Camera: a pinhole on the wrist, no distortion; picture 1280 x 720 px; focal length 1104.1 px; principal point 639.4 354.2 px. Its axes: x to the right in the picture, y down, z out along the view. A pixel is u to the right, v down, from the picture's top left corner.
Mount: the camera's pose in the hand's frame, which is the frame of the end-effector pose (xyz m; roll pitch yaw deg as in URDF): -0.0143 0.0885 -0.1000 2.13 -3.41 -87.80
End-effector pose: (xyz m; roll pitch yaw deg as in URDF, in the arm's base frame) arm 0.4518 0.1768 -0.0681 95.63 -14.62 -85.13
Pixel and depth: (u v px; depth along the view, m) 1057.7 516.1 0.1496
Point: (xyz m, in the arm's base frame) 0.3943 0.1773 -0.0322
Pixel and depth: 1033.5 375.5 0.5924
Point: -0.0379 0.1181 -0.2049
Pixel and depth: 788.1 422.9 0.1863
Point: 0.3553 0.1941 -0.0068
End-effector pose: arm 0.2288 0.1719 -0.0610 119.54 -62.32 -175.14
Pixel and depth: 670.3 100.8 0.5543
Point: 0.1481 0.6067 -0.2674
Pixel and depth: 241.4 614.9 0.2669
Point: 0.2770 0.4184 0.0140
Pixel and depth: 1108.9 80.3 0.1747
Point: 0.2346 0.2510 -0.1240
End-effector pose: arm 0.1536 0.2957 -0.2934 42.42 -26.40 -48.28
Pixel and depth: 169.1 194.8 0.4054
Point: -0.0150 0.5015 0.0276
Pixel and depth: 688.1 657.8 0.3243
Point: 0.0605 0.2766 -0.0567
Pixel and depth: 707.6 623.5 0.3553
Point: 0.0337 0.2683 -0.0411
